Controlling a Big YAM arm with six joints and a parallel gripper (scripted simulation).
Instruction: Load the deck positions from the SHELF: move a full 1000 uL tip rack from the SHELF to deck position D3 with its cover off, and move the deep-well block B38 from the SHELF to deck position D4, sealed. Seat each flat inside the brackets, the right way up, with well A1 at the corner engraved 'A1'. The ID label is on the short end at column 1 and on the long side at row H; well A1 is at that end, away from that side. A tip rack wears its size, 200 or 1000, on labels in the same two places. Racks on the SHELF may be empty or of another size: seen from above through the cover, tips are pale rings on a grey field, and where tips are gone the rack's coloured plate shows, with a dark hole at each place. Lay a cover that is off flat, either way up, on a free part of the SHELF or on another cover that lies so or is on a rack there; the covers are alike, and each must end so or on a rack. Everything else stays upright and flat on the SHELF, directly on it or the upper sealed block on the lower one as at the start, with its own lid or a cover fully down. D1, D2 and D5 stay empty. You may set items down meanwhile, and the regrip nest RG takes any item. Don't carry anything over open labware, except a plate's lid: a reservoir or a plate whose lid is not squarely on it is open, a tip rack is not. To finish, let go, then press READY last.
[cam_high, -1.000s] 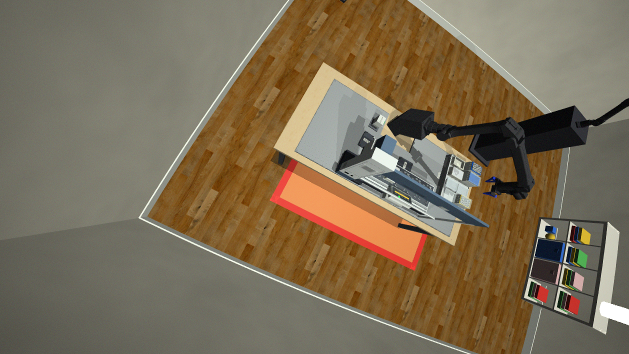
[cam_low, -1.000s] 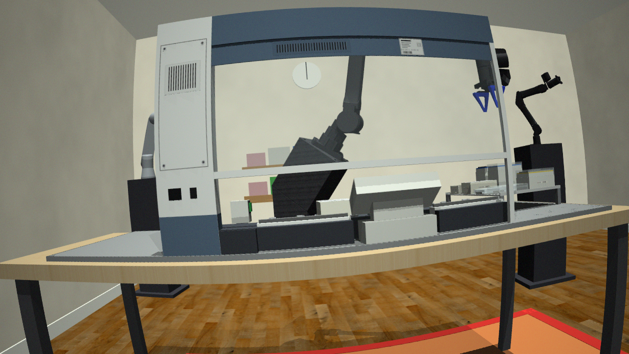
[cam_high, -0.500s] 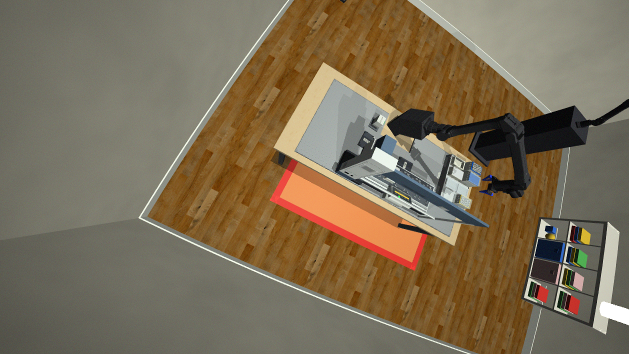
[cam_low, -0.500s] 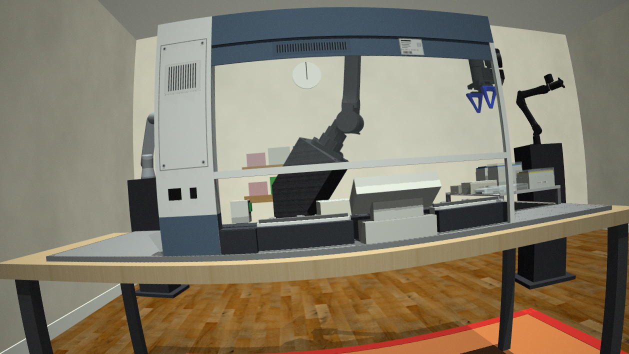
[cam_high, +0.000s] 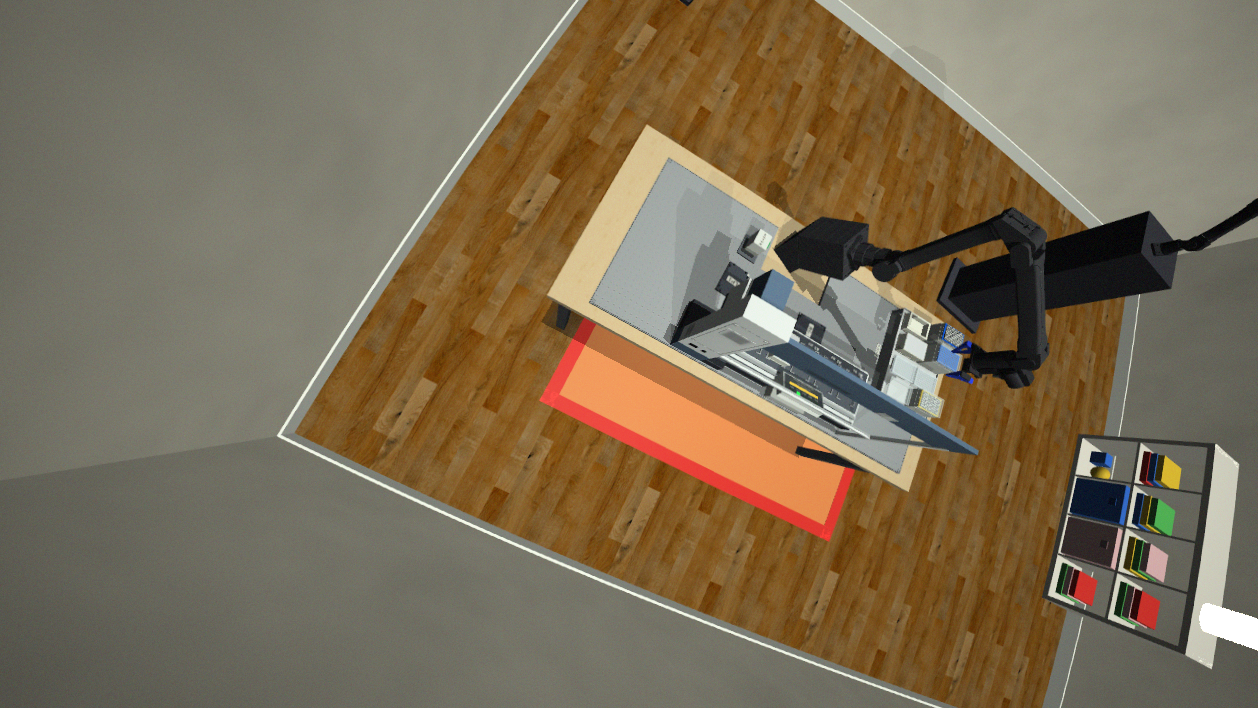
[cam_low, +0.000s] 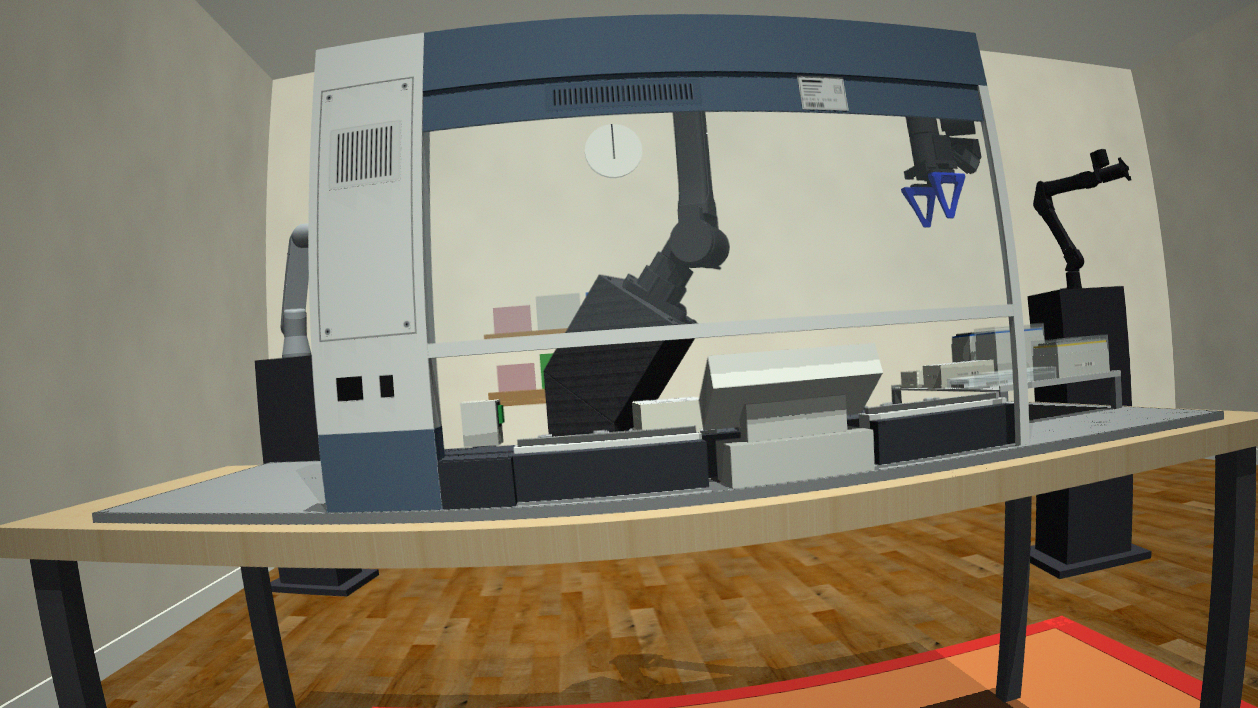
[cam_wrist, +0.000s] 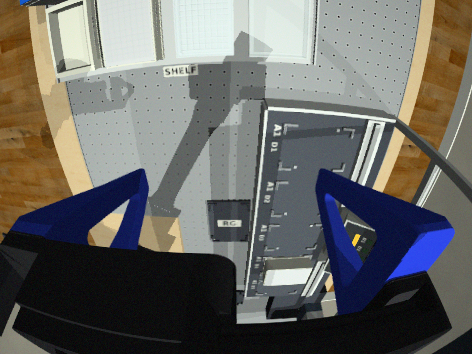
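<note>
My gripper is now 28 cm past the blue tip rack, 22 cm above it and 18 cm to the right of it. From my hand the other things lie so: shelf label: 35 cm below, 9 cm behind, 2 cm to the right; curved post: 36 cm ahead, 11 cm below, 2 cm to the right; shelf: 29 cm below, 14 cm to the left, 12 cm behind.
</note>
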